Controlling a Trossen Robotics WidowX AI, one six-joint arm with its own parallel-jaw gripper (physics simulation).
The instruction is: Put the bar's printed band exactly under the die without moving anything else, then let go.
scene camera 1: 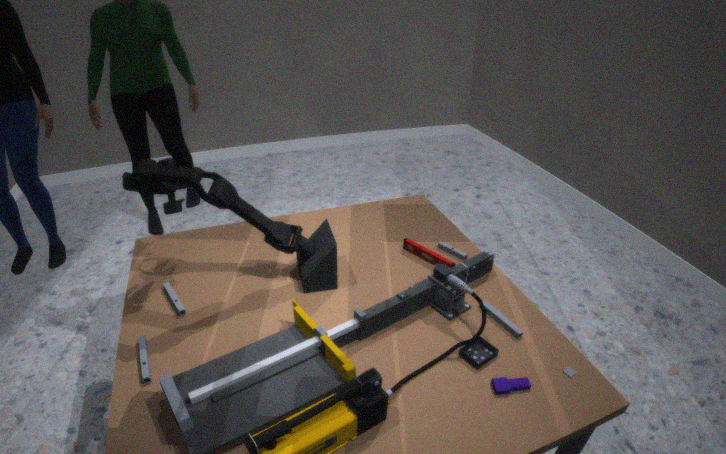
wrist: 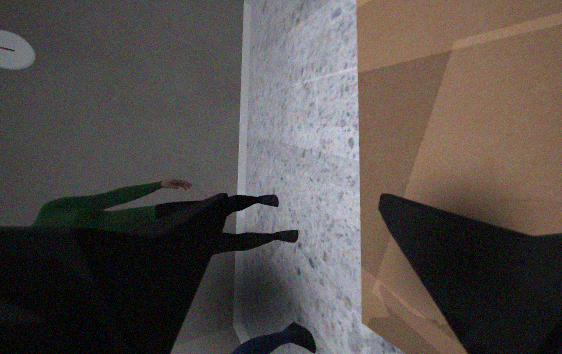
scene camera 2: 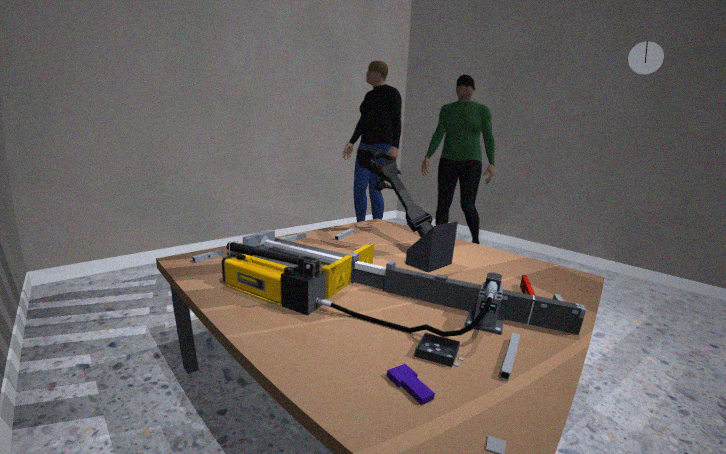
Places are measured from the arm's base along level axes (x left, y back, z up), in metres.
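Pixels of known places: gripper, fingertip midpoint: (wrist: 303, 200); arm's base, origin of the base link: (scene camera 1: 309, 250) (scene camera 2: 431, 238).
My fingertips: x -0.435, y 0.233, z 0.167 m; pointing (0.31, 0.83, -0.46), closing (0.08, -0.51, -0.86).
For each thing: its top centre in the pictures, then the offset to it from my fingertips. "spot": a spot on its surface instead. Level surfaces: height alone.
- long silver bar, surface spot: (scene camera 1: 267, 366) (scene camera 2: 308, 253) spot: dz -0.203, dx +0.274, dy -0.692 m
- dark beam, surface spot: (scene camera 1: 396, 310) (scene camera 2: 425, 285) spot: dz -0.215, dx +0.657, dy -0.527 m
- black press head, surface spot: (scene camera 2: 488, 302) spot: dz -0.162, dx +0.890, dy -0.579 m
- yellow pump, surface spot: (scene camera 1: 310, 428) spot: dz -0.184, dx +0.360, dy -0.907 m
- dark tray, its level: dz -0.218 m
- small black box, surface spot: (scene camera 2: 437, 349) (scene camera 1: 475, 352) spot: dz -0.264, dx +0.848, dy -0.699 m
- purple block, middle of its top: (scene camera 2: 411, 380) (scene camera 1: 512, 383) dz -0.253, dx +0.894, dy -0.838 m
- red level, middle of its top: (scene camera 2: 529, 287) (scene camera 1: 428, 251) dz -0.228, dx +0.863, dy -0.224 m
A long silver bar (scene camera 1: 267, 366) (scene camera 2: 315, 252) runs through yellow guards and meets a dark beam (scene camera 1: 396, 310) (scene camera 2: 428, 286). The beam passes through a black press head (scene camera 1: 448, 291) (scene camera 2: 488, 302) that a hose feeds. The die cannot be made out separately inside it. A thin white line crosses the beam's far part in scene camera 2, right of the head; I cannot tell whether it is the printed band. No band shows on the silver bar. My gripper (wrist: 303, 200) is open and empty, high over the table's back left, far from the bar and head.
A yellow pump (scene camera 1: 310, 428) (scene camera 2: 254, 279) stands beside the dark tray (scene camera 1: 299, 385). Near the head are a small black box (scene camera 1: 478, 352) (scene camera 2: 437, 349), a purple block (scene camera 1: 510, 384) (scene camera 2: 411, 383), a red level (scene camera 1: 426, 251) (scene camera 2: 527, 285) and loose grey tubes (scene camera 1: 503, 319) (scene camera 1: 174, 298). Two people stand behind the table.
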